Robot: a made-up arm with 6 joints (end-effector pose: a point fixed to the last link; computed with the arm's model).
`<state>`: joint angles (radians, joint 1 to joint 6).
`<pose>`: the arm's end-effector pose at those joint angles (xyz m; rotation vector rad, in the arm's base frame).
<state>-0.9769 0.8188 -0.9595 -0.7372 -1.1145 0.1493</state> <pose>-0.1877 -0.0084 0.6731 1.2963 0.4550 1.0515</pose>
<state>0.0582 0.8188 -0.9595 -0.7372 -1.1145 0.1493</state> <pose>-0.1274 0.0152 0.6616 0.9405 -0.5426 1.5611</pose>
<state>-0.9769 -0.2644 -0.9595 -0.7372 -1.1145 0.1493</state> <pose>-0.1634 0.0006 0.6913 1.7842 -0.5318 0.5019</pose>
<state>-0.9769 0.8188 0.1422 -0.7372 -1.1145 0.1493</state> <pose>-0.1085 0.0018 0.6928 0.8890 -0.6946 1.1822</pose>
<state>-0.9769 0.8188 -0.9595 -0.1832 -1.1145 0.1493</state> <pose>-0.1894 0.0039 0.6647 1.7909 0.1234 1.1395</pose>
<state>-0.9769 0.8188 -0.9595 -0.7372 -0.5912 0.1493</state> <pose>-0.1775 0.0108 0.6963 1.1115 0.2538 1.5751</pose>
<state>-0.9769 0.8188 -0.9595 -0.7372 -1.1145 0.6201</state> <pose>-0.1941 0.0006 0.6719 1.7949 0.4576 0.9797</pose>
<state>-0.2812 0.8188 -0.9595 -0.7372 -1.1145 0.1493</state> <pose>-0.1483 0.0078 0.6578 1.0846 -0.2106 1.4206</pose>
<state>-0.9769 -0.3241 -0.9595 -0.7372 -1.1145 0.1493</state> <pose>-0.1620 0.0001 0.6924 1.8016 -0.5875 0.4656</pose>
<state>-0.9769 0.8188 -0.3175 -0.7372 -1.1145 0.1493</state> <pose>-0.1395 0.0030 0.6749 1.0878 -0.2225 1.1592</pose>
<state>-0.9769 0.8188 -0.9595 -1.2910 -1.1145 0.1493</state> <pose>-0.1855 -0.0143 0.6866 0.7858 0.7274 0.9174</pose>
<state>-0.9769 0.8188 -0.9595 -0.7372 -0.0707 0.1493</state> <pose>-0.1829 0.0271 0.7229 0.8512 0.0216 2.0597</pose>
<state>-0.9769 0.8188 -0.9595 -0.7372 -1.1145 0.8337</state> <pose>-0.1969 0.0046 0.6731 2.0205 0.4524 0.9297</pose>
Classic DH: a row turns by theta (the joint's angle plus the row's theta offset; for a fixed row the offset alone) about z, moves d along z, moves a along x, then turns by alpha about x. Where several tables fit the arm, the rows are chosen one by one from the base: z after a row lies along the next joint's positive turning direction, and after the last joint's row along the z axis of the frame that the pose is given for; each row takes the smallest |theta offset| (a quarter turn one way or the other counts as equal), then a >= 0, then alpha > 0; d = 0 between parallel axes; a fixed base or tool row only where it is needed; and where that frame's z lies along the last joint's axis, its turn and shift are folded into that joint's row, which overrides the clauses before.
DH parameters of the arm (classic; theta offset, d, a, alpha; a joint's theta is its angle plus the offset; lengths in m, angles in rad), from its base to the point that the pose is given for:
base (fixed): 0.3545 0.7188 -0.1364 1.6688
joint 1: -1.5346 -0.0315 0.0471 1.9235
joint 2: -1.1606 0.0281 -0.0427 -2.1364
joint 3: -1.4032 -0.0183 -0.0693 1.3138
joint 4: -0.3159 -0.0684 0.0031 -1.4108
joint 5: 1.5265 0.032 -0.0256 1.8386
joint 6: 0.1352 0.0402 -0.0237 -1.2557
tool (fixed): -1.1549 0.0011 0 0

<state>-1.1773 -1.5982 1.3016 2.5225 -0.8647 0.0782</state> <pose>-0.2605 -0.1208 0.7149 -1.6534 -0.6955 2.1822</pose>
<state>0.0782 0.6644 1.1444 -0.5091 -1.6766 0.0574</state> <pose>-0.1048 -0.0660 0.7899 0.5683 -2.8133 1.0623</pose>
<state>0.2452 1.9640 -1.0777 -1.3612 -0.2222 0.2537</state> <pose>-0.1366 0.0328 0.6282 -0.8376 0.7682 1.6070</pose>
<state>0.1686 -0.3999 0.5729 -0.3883 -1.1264 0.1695</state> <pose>-0.1021 -0.1030 0.7079 0.5212 -3.0723 -0.0229</pose>
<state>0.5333 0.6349 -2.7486 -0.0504 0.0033 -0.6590</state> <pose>-0.1851 -0.0350 0.6820 0.7316 -0.7711 2.0843</pose>
